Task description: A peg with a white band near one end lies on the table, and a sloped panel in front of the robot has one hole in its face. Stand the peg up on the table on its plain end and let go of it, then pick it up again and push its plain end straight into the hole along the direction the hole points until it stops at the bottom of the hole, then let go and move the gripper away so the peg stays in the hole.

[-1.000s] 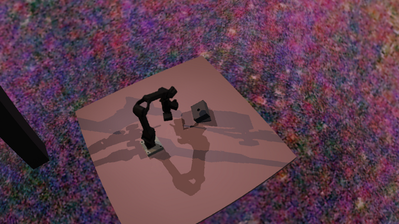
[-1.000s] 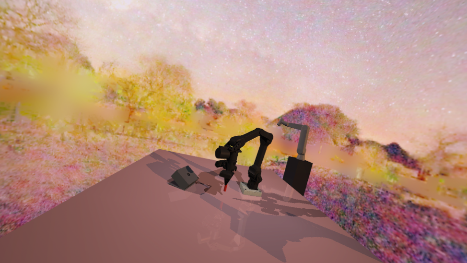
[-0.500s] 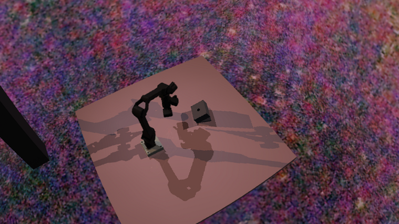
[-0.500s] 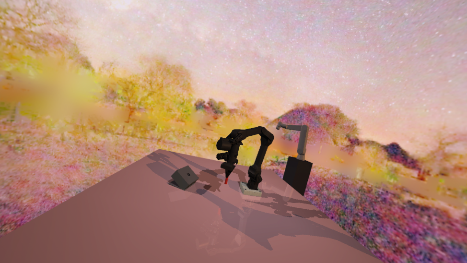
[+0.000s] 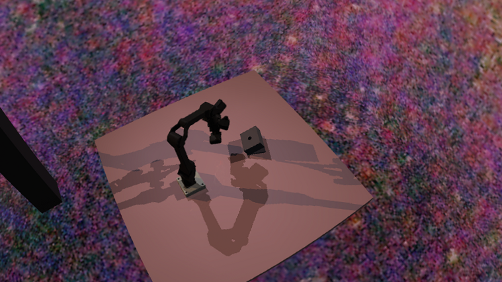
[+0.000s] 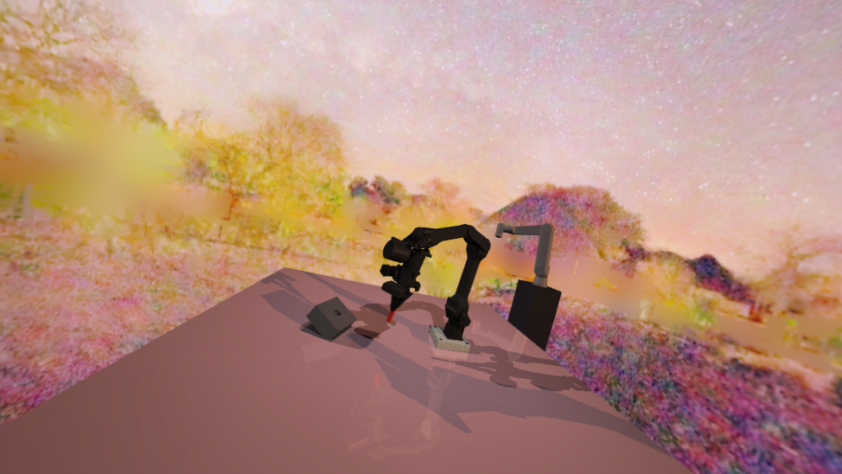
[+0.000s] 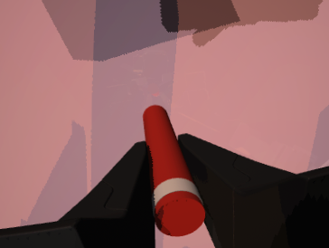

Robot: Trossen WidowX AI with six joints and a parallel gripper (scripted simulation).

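My gripper tip is 18 cm short of the dark sloped panel, 8 cm above it and 7 cm to the left of it. The rest, counted from my gripper tip: red peg 2 cm above.
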